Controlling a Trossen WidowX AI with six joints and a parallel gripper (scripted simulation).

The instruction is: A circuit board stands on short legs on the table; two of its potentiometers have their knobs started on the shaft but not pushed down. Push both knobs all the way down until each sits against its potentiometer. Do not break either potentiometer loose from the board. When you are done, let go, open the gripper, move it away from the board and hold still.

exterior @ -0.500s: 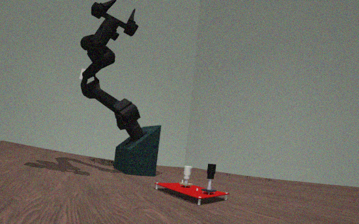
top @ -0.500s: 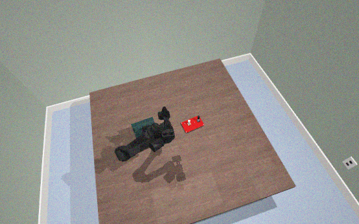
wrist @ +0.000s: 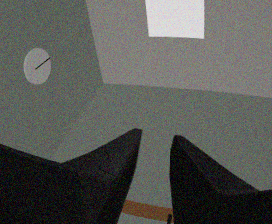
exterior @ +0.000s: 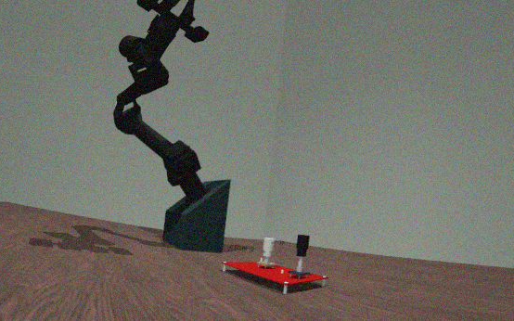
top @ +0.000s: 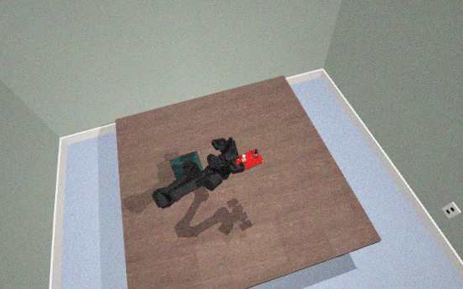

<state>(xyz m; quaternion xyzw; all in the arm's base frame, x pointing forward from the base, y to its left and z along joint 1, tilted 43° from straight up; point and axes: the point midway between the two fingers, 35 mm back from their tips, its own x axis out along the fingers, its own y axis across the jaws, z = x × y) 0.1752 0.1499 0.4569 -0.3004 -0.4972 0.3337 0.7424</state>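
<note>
The white knob lies 110 mm ahead of my gripper tip, 220 mm to the left of it and 540 mm below it. From my gripper tip the other things lie so: black knob 190 mm ahead, 220 mm to the left, 530 mm below.
</note>
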